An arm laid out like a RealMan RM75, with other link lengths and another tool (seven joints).
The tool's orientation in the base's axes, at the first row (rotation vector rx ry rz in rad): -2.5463 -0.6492 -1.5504
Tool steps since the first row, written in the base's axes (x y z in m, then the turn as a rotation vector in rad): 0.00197 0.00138 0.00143 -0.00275 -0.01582 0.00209; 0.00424 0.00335 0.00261 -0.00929 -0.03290 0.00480; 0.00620 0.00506 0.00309 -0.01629 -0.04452 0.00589; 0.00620 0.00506 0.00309 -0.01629 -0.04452 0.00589; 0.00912 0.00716 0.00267 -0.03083 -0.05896 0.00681; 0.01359 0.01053 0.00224 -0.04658 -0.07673 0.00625; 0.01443 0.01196 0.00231 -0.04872 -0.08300 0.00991; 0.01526 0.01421 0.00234 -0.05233 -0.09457 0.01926; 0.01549 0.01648 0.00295 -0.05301 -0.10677 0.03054; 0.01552 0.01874 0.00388 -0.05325 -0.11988 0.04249; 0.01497 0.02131 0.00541 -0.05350 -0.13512 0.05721; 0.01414 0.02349 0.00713 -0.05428 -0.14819 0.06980
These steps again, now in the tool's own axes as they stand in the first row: 0.00244 -0.00026 0.00134 -0.00416 0.01352 -0.00789; 0.00496 -0.00097 0.00323 -0.00966 0.02675 -0.01957; 0.00668 -0.00167 0.00512 -0.01506 0.03462 -0.02927; 0.00668 -0.00167 0.00512 -0.01506 0.03462 -0.02927; 0.00812 -0.00246 0.00835 -0.02445 0.04200 -0.04595; 0.01055 -0.00378 0.01323 -0.03662 0.05171 -0.06388; 0.01138 -0.00473 0.01431 -0.03623 0.05704 -0.06924; 0.01243 -0.00643 0.01564 -0.03313 0.06739 -0.08009; 0.01374 -0.00831 0.01620 -0.02740 0.07975 -0.08962; 0.01526 -0.01021 0.01643 -0.02119 0.09320 -0.09938; 0.01716 -0.01254 0.01599 -0.01325 0.10896 -0.11110; 0.01899 -0.01461 0.01511 -0.00669 0.12225 -0.12160
